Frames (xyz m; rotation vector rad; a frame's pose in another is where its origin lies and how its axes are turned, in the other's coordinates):
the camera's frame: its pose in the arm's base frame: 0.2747 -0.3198 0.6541 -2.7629 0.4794 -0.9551
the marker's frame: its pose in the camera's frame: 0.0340 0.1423 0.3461 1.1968 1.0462 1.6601
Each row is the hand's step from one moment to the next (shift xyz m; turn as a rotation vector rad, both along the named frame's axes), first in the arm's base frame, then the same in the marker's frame.
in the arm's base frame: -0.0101 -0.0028 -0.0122 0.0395 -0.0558 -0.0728
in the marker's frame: 0.0115 0.0021 -0.0110 0.0786 0.0518 0.0333
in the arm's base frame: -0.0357 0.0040 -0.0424 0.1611 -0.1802 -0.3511
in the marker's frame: 0.0295 0.0125 -0.0454 0.3160 0.2701 0.0943
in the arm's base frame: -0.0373 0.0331 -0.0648 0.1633 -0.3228 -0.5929
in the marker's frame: 0.0206 0.0397 -0.0684 0.5704 0.3880 0.0805
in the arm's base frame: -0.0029 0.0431 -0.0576 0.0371 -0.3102 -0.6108
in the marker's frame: 0.0015 0.0577 -0.0430 0.5972 0.3360 -0.0335
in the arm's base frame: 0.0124 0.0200 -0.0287 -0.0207 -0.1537 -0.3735
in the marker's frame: -0.0010 0.0358 -0.0096 0.3462 0.1961 -0.0727
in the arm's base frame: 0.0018 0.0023 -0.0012 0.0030 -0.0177 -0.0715
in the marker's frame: -0.0014 0.0028 -0.0001 0.0557 0.0462 -0.0139
